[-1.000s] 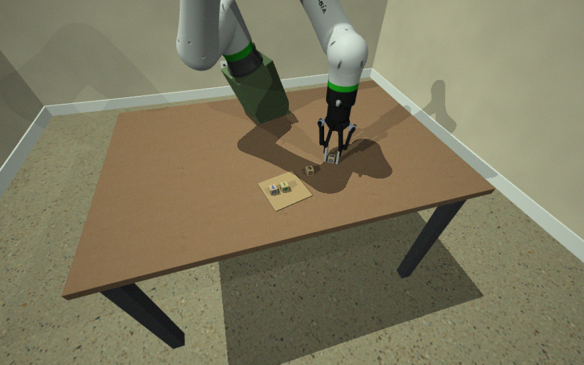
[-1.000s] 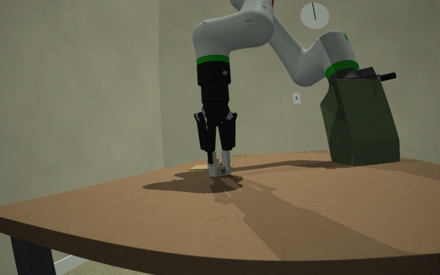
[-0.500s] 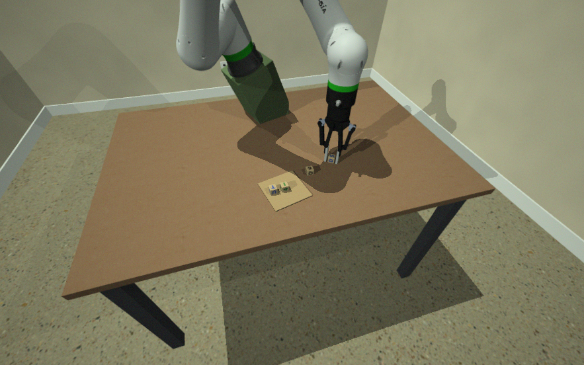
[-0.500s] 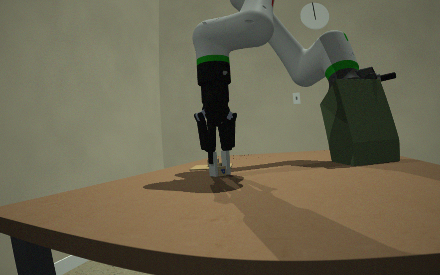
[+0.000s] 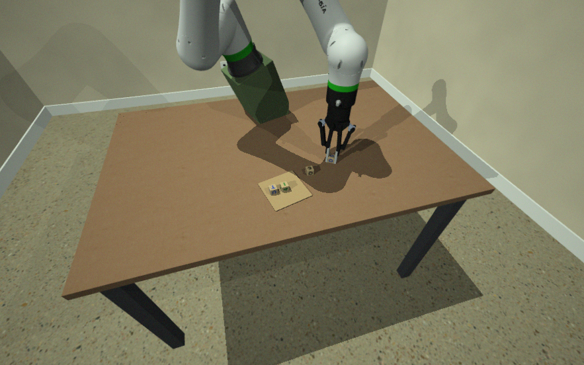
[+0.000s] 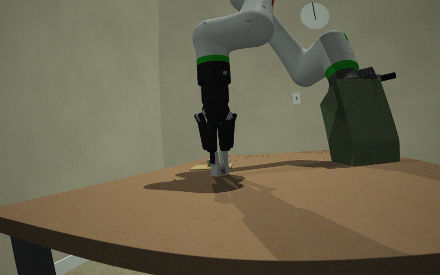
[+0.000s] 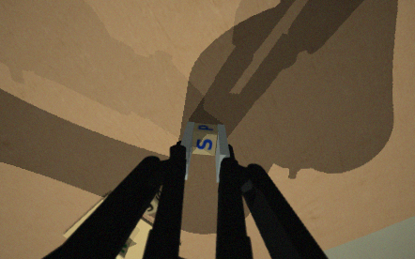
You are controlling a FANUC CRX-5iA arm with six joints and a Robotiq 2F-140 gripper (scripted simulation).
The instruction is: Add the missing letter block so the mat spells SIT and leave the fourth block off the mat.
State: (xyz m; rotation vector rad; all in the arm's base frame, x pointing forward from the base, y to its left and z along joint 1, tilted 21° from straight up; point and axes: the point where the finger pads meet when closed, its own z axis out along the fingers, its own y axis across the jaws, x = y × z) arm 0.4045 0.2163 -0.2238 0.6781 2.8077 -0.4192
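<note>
Now: hand 120 mm short of the I block, 200 mm to the left of it and 20 mm above it. The rest, counted from my hand: T block (120 mm ahead, 240 mm to the right, 20 mm below); then mat (120 mm ahead, 200 mm to the right, 30 mm below).
</note>
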